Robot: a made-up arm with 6 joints.
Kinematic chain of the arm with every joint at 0, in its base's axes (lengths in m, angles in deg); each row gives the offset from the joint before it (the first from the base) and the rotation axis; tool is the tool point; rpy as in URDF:
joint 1: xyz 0 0 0.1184 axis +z
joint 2: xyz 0 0 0 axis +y
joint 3: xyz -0.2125 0 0.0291 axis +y
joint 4: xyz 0.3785 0 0.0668 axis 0.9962 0 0.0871
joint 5: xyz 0 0 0 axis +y
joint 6: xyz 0.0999 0 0.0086 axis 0.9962 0 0.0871
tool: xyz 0 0 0 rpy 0 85 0
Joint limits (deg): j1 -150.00..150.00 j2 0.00..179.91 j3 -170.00..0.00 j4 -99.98..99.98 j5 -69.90..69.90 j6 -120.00..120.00
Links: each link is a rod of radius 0.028 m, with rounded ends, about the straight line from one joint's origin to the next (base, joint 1, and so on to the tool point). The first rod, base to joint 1, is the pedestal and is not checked.
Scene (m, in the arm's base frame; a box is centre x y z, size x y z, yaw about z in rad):
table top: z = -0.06
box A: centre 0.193 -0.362 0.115 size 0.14 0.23 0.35 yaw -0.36
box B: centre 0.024 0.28 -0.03 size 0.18 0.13 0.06 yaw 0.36
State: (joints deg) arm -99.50 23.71 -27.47 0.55 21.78 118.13
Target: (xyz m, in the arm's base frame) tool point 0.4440 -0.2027 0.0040
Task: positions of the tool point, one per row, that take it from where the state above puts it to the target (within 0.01 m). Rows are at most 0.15 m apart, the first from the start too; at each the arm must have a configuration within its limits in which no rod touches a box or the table.
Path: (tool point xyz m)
1: 0.0165 -0.3134 0.3323
2: 0.0919 -0.3338 0.3578
3: 0.1784 -0.3392 0.3743
4: 0.2723 -0.3232 0.3809
5: 0.3663 -0.2812 0.3770
6: 0.4512 -0.2114 0.3629
7: 0.4764 -0.2194 0.2896
8: 0.4882 -0.2222 0.2144
9: 0.4864 -0.2201 0.1400
10: 0.4714 -0.2134 0.0690
11: 0.4440 -0.2027 0.0040

